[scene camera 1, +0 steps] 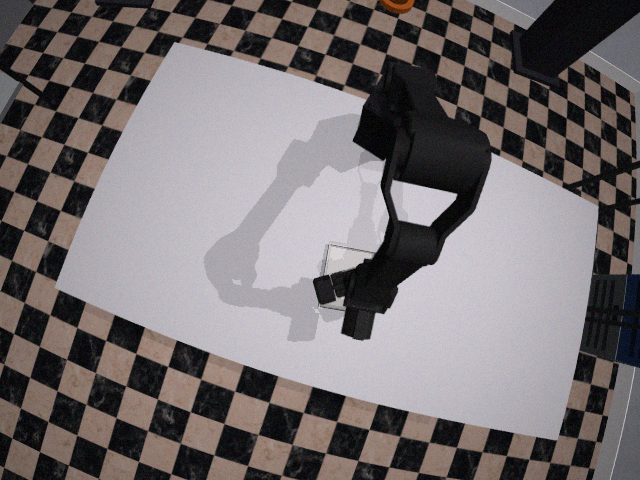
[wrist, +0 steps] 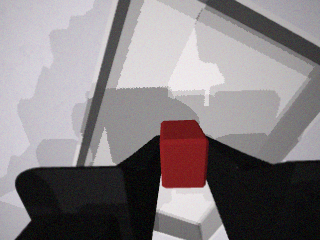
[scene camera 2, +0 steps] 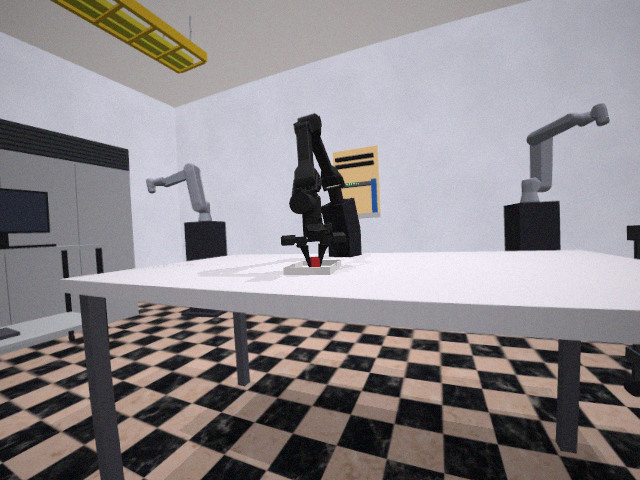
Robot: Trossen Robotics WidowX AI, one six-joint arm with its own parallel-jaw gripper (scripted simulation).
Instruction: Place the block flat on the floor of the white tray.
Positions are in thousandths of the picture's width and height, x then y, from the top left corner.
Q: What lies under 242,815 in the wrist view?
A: My gripper.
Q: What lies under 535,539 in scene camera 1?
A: A white tray.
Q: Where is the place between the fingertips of my gripper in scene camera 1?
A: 543,582
